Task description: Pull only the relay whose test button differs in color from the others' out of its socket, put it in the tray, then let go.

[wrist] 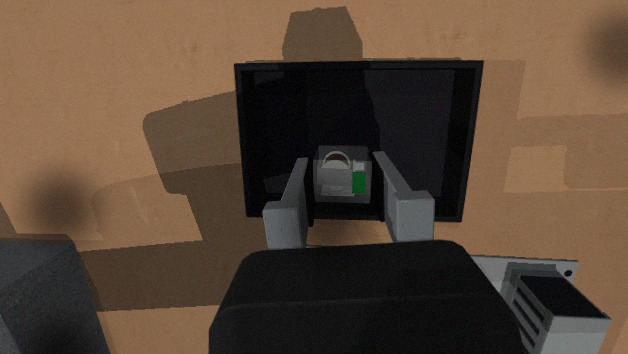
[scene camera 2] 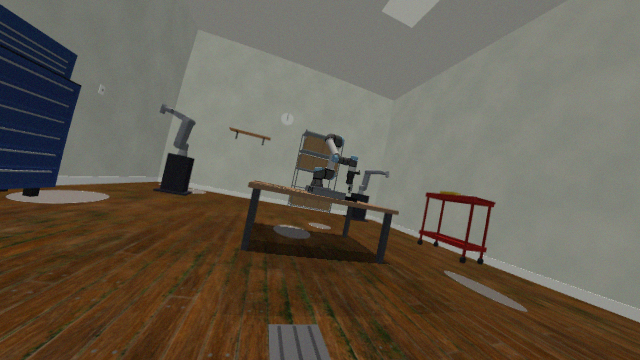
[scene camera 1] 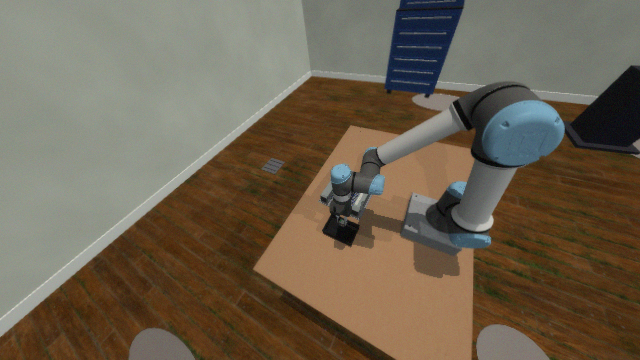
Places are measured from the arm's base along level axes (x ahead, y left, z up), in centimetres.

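Pixels of known places: gripper, fingertip midpoint: (wrist: 341, 175) (scene camera 2: 349, 190) (scene camera 1: 342, 222); arm's base at its link origin: (scene camera 2: 316, 186) (scene camera 1: 442, 218).
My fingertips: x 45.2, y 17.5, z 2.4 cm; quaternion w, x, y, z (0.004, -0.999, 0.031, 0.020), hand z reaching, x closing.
Ahead of a thing's pixels: the offset from my fingertips to its top centre. "*": to the spot under its first point. Level surfaces: height alone.
The relay with the green test button {dz +1.5, dx +0.0, dy +0.1 cm} (wrist: 335, 177) (scene camera 1: 342, 221) is upright between the two fingers of my gripper (wrist: 341, 175) (scene camera 1: 342, 220) (scene camera 2: 349, 190), which is shut on it. In the wrist view the relay shows within the outline of the black tray (wrist: 415, 110) (scene camera 1: 349, 238), nearer the tray's panel-side edge. Whether its underside touches the tray floor is hidden. The socket panel {* dz -9.4, dx +11.8, dy -13.2 cm} (wrist: 492, 267) (scene camera 1: 361, 205) lies beside the tray, mostly hidden by the arm and gripper body. The other relays are hidden.
A grey wire duct {* dz -3.4, dx +15.1, dy -14.9 cm} (wrist: 575, 330) stands up on the panel close to the gripper body. The robot's grey base block (scene camera 1: 420, 215) (wrist: 40, 280) stands on the wooden table {dz -9.7 cm} (scene camera 1: 320, 270) to one side of the tray. A red cart (scene camera 2: 457, 198) stands away from the table.
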